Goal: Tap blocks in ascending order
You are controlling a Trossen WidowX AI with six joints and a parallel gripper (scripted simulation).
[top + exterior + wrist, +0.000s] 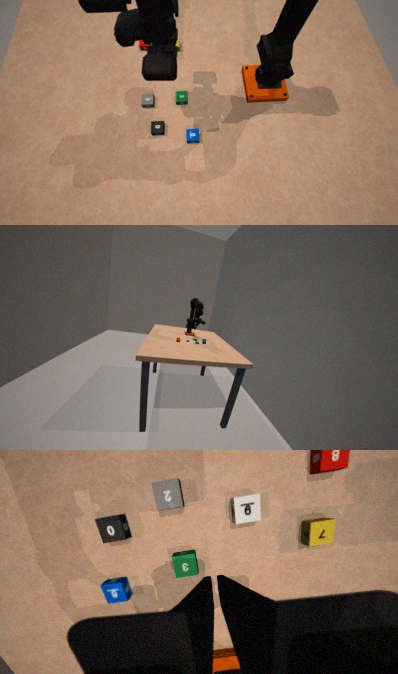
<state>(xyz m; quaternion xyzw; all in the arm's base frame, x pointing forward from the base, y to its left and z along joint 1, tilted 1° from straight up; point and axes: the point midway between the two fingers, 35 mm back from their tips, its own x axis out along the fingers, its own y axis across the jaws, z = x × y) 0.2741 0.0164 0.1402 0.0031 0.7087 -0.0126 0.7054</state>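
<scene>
Right now my gripper tip is 1 cm past the yellow block, 15 cm to the left of it and 12 cm above it. The rest, counted from my gripper tip: grey block (7 cm ahead, 4 cm to the left, 12 cm below); then green block (3 cm behind, 3 cm to the left, 12 cm below); then white block (4 cm ahead, 6 cm to the right, 12 cm below).
</scene>
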